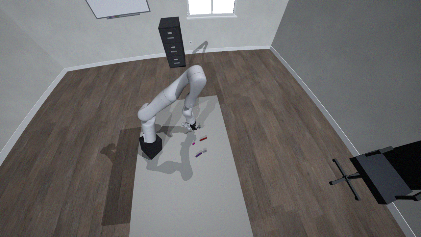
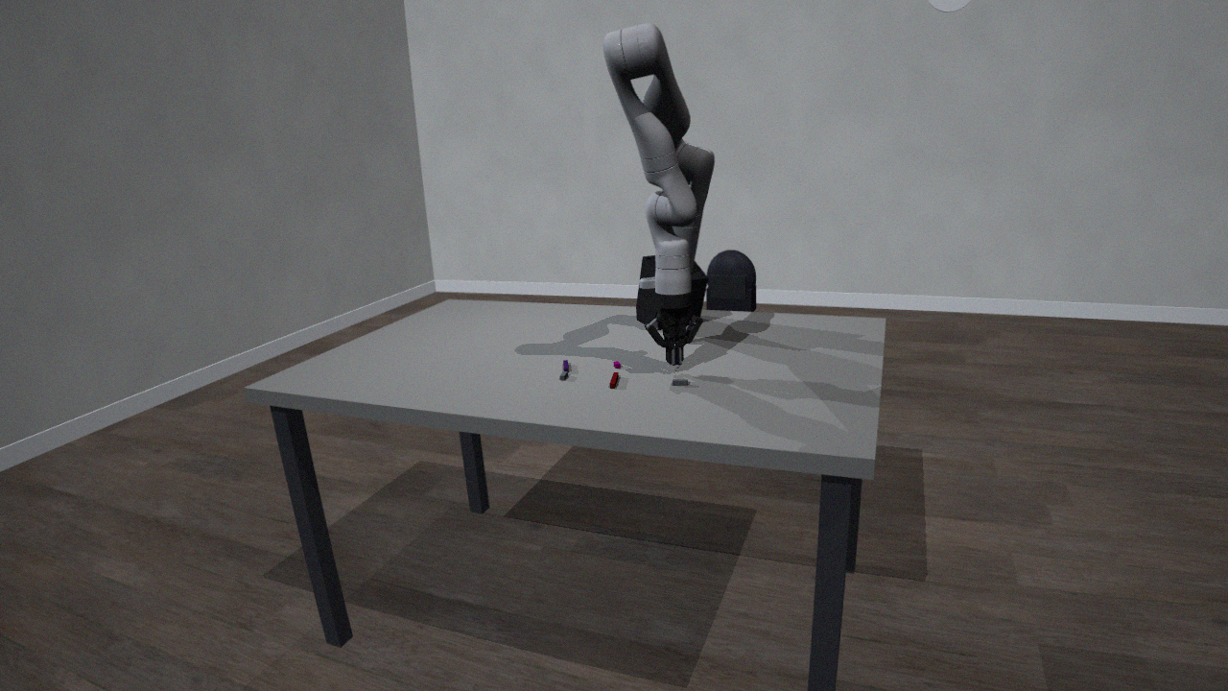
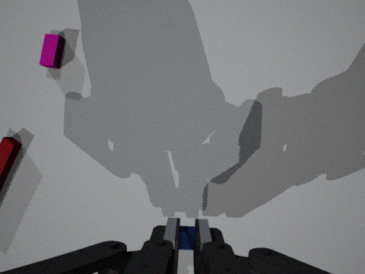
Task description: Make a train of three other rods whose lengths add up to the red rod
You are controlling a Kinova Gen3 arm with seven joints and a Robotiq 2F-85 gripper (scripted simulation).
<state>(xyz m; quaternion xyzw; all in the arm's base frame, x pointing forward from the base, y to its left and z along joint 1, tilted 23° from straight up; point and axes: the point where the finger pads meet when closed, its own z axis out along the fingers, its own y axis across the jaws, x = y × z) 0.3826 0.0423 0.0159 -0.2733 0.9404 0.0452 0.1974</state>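
The red rod is 6 cm ahead of my hand, 12 cm to the right of it and 4 cm below it. From my hand the other things lie so: grey rod 4 cm ahead, 24 cm to the right, 4 cm below; then magenta rod 3 cm behind, 14 cm to the right, 4 cm below; then blue rod 1 cm below.
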